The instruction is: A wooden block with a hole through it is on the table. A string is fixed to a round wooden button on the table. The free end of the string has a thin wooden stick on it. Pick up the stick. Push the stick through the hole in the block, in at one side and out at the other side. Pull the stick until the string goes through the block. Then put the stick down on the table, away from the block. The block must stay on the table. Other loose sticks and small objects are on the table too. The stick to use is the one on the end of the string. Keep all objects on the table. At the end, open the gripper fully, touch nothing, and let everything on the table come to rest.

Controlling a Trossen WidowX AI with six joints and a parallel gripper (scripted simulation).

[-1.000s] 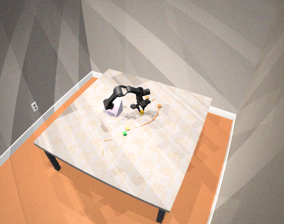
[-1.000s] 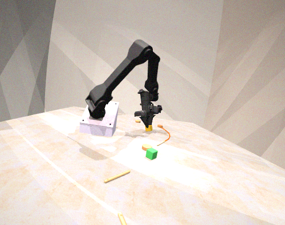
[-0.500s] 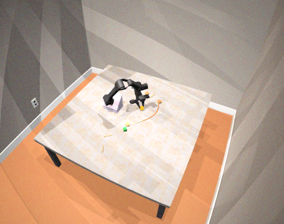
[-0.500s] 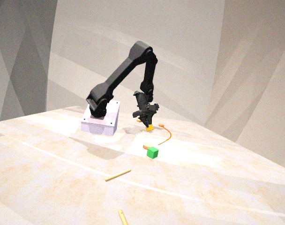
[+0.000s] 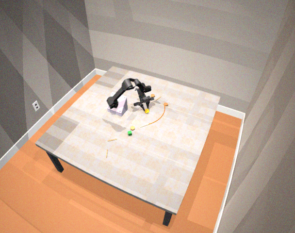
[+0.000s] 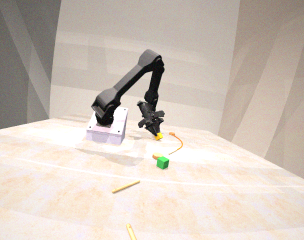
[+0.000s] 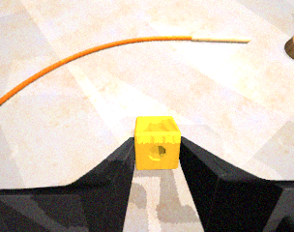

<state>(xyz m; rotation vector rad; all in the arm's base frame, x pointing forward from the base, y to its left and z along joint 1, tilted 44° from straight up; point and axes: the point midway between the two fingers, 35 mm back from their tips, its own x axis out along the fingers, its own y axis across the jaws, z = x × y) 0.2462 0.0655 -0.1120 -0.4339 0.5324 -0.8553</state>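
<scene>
My gripper tip is now right at the yellow wooden block. Round my gripper tip: thin wooden stick: 6 cm ahead, 14 cm to the right, 2 cm below; then green cube: 1 cm behind, 29 cm to the right, 1 cm below.
</scene>
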